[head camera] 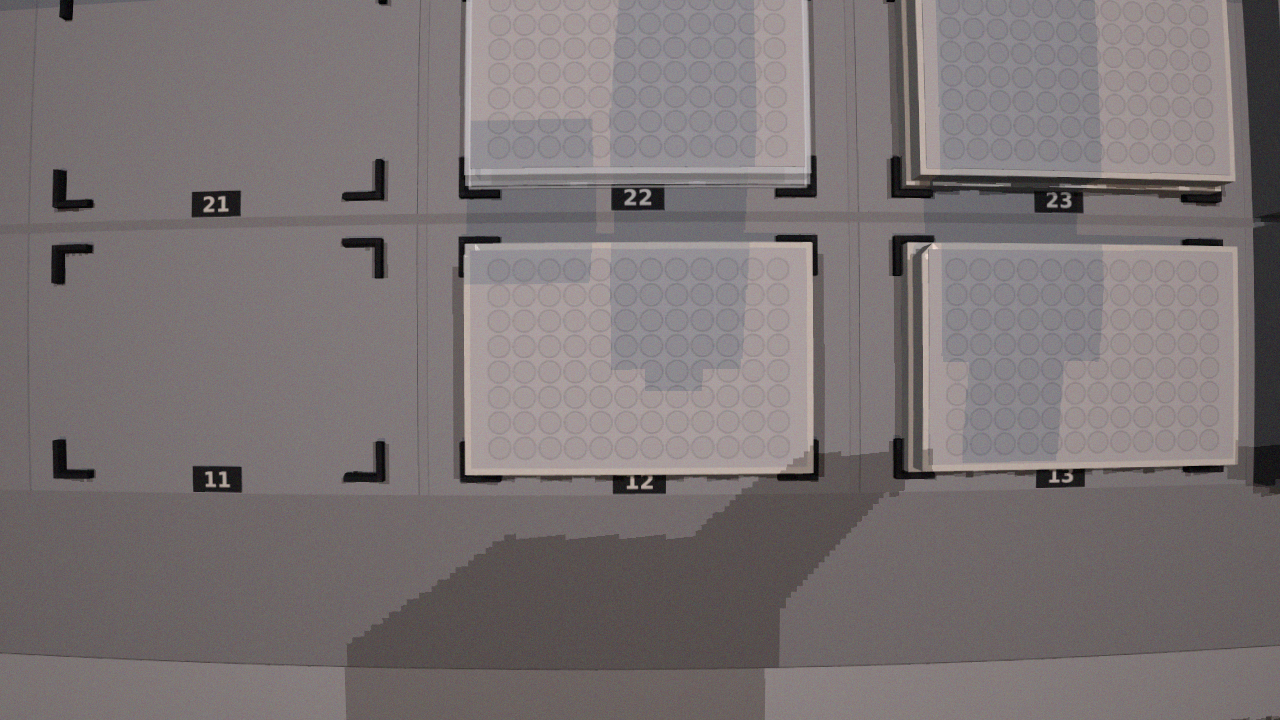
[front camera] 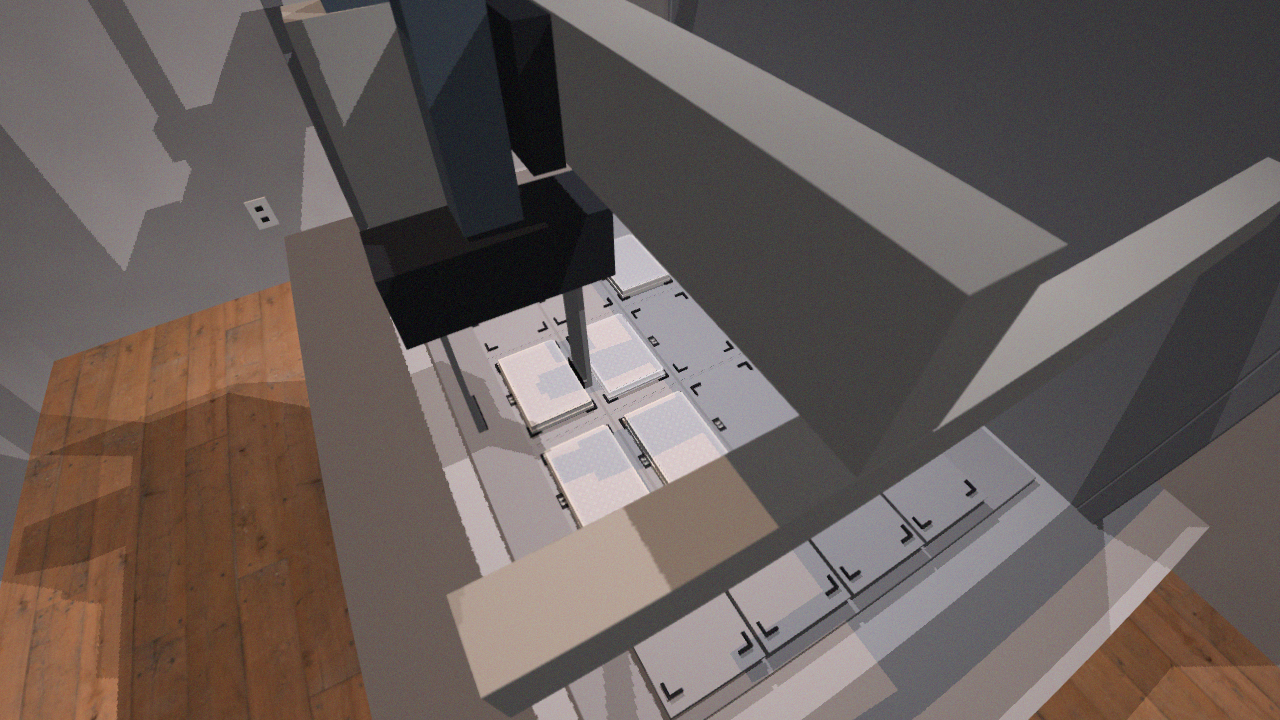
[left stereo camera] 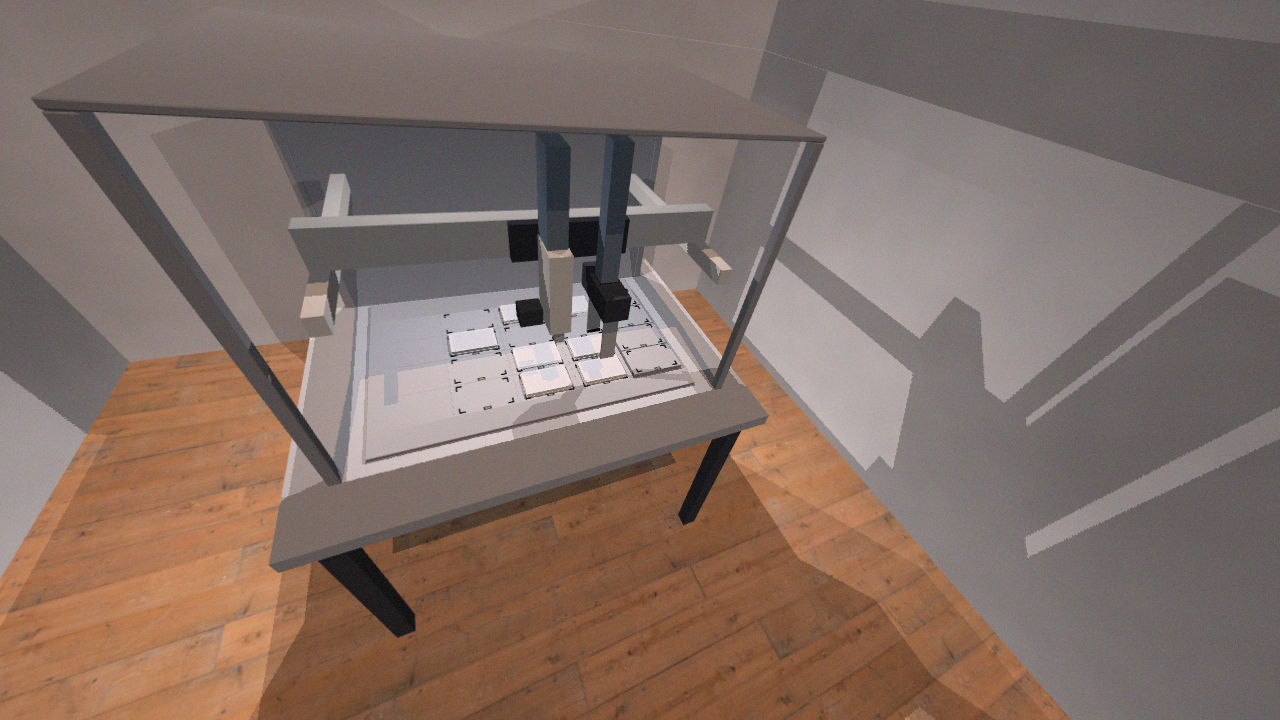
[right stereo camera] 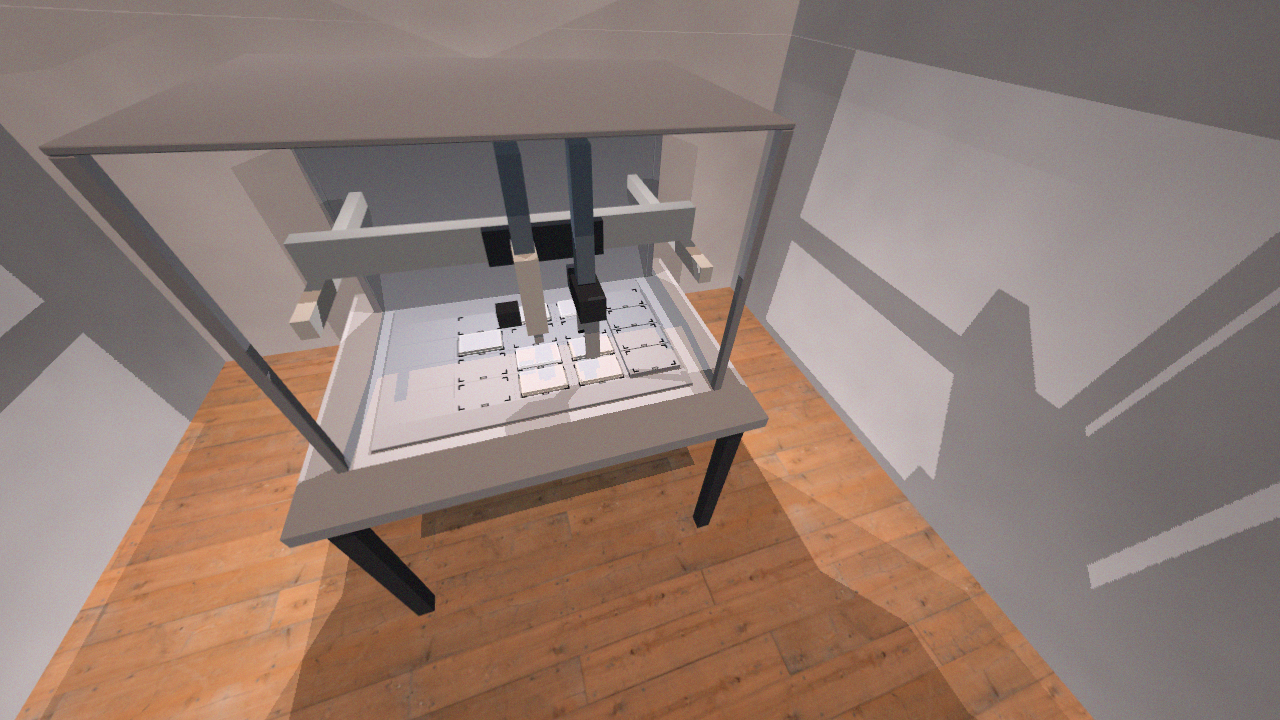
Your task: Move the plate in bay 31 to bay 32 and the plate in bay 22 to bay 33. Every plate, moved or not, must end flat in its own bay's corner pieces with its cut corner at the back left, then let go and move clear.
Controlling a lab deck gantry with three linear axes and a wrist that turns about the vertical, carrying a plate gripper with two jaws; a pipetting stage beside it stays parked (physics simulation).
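Pixels of known places: gripper, fingertip midpoint: (front camera: 530,395) (left stereo camera: 599,343) (right stereo camera: 588,343); robot's base, origin of the base link: (head camera: 66,469) (left stereo camera: 460,412) (right stereo camera: 460,409).
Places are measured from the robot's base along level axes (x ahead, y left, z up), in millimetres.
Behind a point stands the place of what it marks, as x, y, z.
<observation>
My gripper (front camera: 531,402) @[358, -2, 158] is open and empty, its two thin jaws hanging apart above the front rows. The black gripper body also shows in the left and right stereo views. The bay 31 plate (front camera: 637,265) @[83, 265, 14] (left stereo camera: 472,341) @[62, 248, 14] (right stereo camera: 480,342) @[65, 247, 15] sits flat at the left of the deck. The bay 22 plate (front camera: 619,355) @[240, 150, 14] (head camera: 637,85) @[228, 141, 14] (left stereo camera: 537,354) @[228, 146, 14] (right stereo camera: 537,356) @[225, 138, 15] sits in its corner pieces; its back edge is cut off in the head view. Bay 32 (front camera: 682,331) @[232, 258, 0] and bay 33 (front camera: 744,407) @[386, 255, 0] show bare surface in the front view; bay 33 is partly hidden by the beam.
Plates sit in bay 12 (head camera: 637,358) @[228, 43, 14] (front camera: 544,385) @[238, 41, 14], bay 13 (head camera: 1074,358) @[387, 42, 14] (front camera: 597,470) @[384, 46, 14] and bay 23 (head camera: 1074,89) @[390, 142, 14] (front camera: 675,429) @[379, 153, 14]. Bays 11 (head camera: 219,358) @[66, 44, 0] and 21 (head camera: 219,98) @[64, 146, 0] hold no plate. The parked pipetting stage (left stereo camera: 556,291) (right stereo camera: 531,295) hangs left of the gripper.
</observation>
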